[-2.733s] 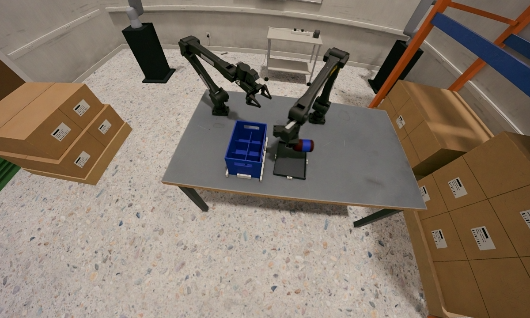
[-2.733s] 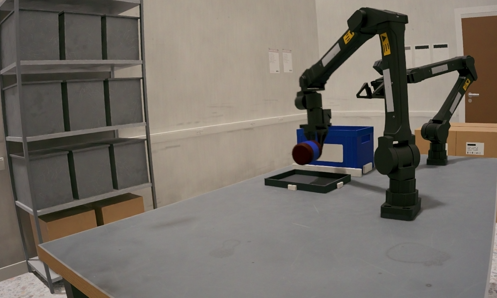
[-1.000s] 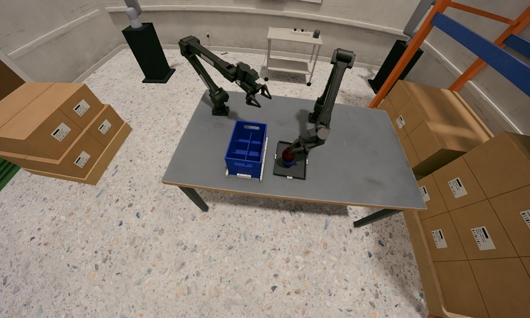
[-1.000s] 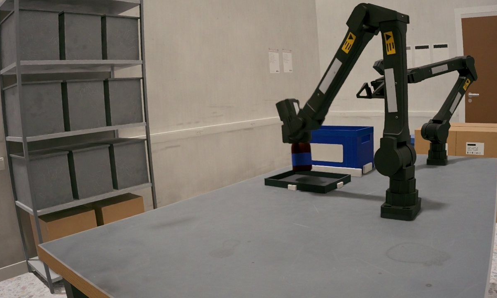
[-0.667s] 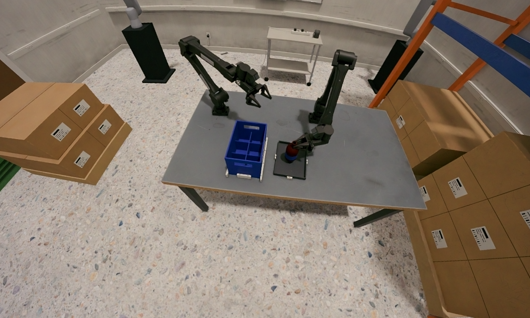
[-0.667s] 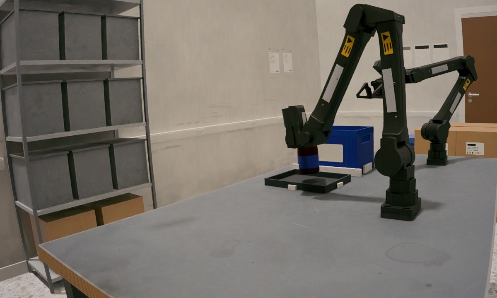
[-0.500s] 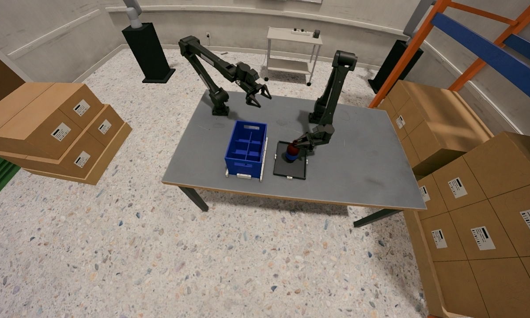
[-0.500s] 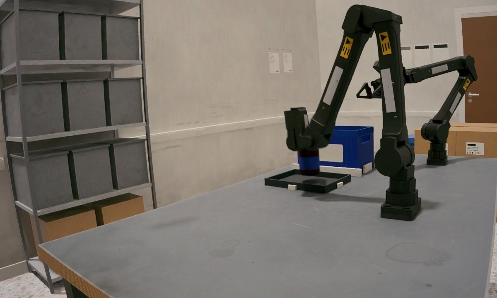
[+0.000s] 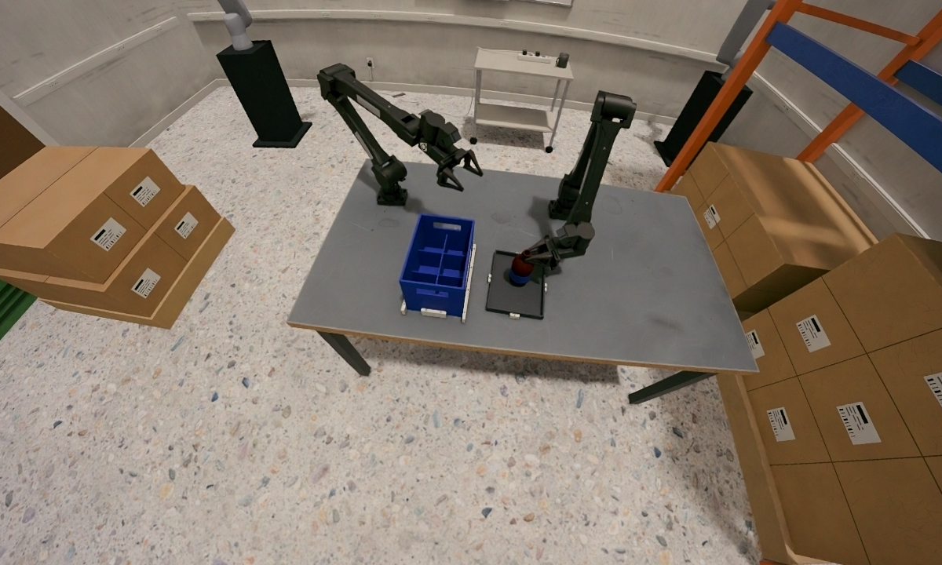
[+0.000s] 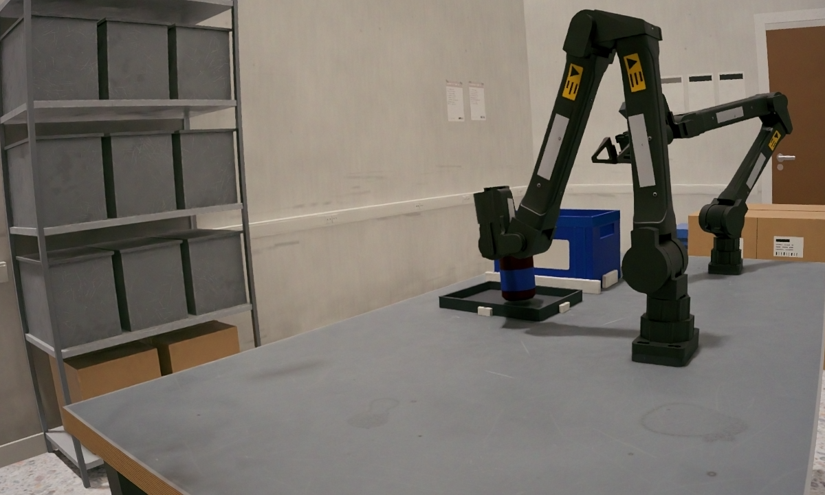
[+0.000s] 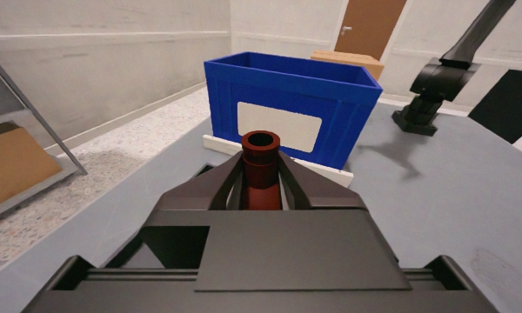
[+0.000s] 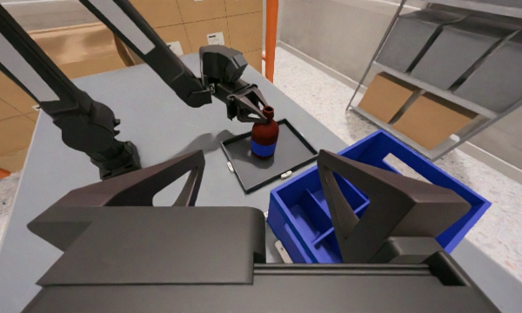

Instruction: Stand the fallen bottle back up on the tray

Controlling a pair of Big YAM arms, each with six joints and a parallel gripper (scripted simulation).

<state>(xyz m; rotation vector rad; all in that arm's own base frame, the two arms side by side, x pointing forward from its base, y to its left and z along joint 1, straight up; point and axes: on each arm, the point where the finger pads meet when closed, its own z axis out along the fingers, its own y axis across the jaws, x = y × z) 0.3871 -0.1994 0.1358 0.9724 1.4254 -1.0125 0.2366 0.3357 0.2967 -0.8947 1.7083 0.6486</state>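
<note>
The bottle is 50 mm below my left hand. The rest, counted from my left hand: blue crate: 270 mm to the right, 70 mm below, 10 mm ahead; then black tray: 140 mm below, 10 mm ahead.
</note>
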